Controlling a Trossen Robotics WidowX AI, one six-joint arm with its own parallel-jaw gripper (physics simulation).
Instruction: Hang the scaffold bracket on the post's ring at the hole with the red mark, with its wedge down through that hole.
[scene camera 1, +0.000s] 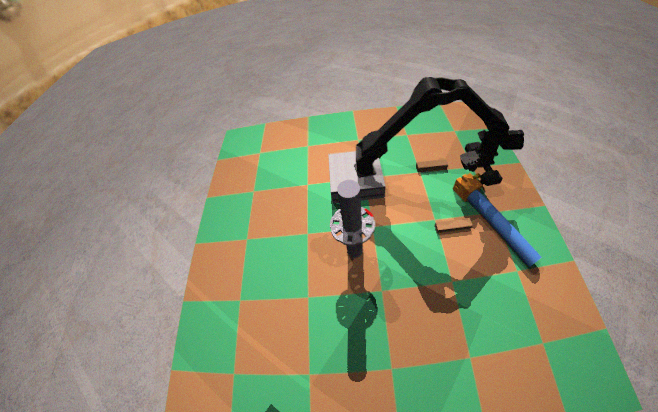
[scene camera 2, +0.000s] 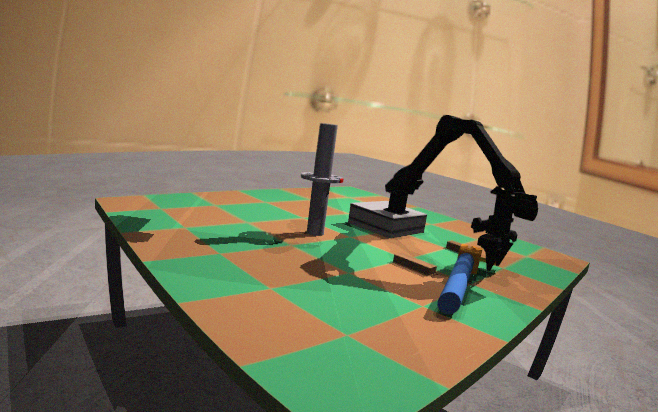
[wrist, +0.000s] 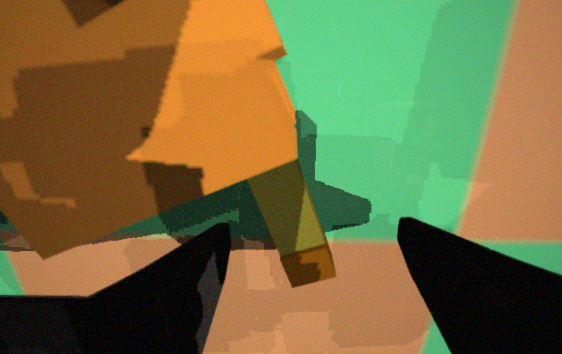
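The scaffold bracket lies on the table, with an orange head (scene camera 1: 466, 188) (scene camera 2: 469, 253) (wrist: 230, 115) and a blue tube (scene camera 1: 505, 227) (scene camera 2: 457, 286). Its yellow wedge (wrist: 285, 215) sticks out of the head sideways, with an orange end. My gripper (scene camera 1: 483, 176) (scene camera 2: 492, 265) (wrist: 313, 230) is partly open, pointing down beside the head. In the wrist view the wedge shows between the two fingertips, touched by neither. The grey post (scene camera 1: 350, 210) (scene camera 2: 319, 205) stands upright and carries a ring (scene camera 1: 337, 232) (scene camera 2: 308, 175) with holes. The red mark (scene camera 1: 369, 212) (scene camera 2: 341, 180) is on the ring's rim, on the side towards the bracket.
Two low brown blocks stand near the bracket: one block (scene camera 1: 453, 226) (scene camera 2: 414, 265) beside the tube, the other block (scene camera 1: 432, 167) (scene camera 2: 453, 246) behind the head. The grey arm base (scene camera 1: 343, 170) (scene camera 2: 385, 220) sits close behind the post, on the green and orange checkered table.
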